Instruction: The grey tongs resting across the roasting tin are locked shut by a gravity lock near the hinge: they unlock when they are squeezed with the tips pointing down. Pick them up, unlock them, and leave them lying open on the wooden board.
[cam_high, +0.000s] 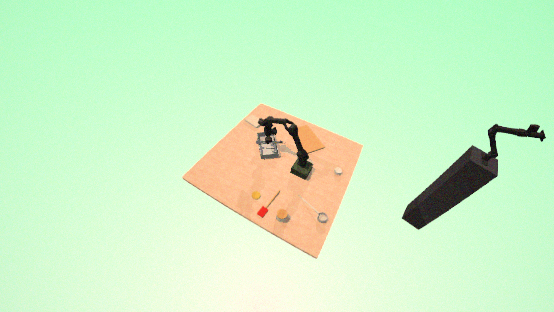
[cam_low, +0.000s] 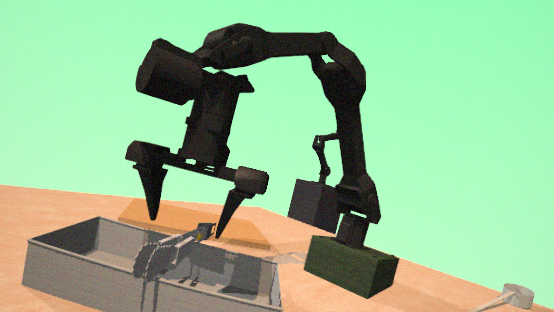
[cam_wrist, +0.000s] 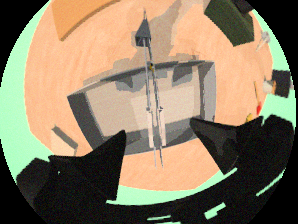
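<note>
The grey roasting tin lies 1 cm ahead of my gripper tip, 1 cm to the right of it and 7 cm below it. The rest, counted from my gripper tip: wooden board 21 cm behind, 37 cm to the right, 9 cm below.
</note>
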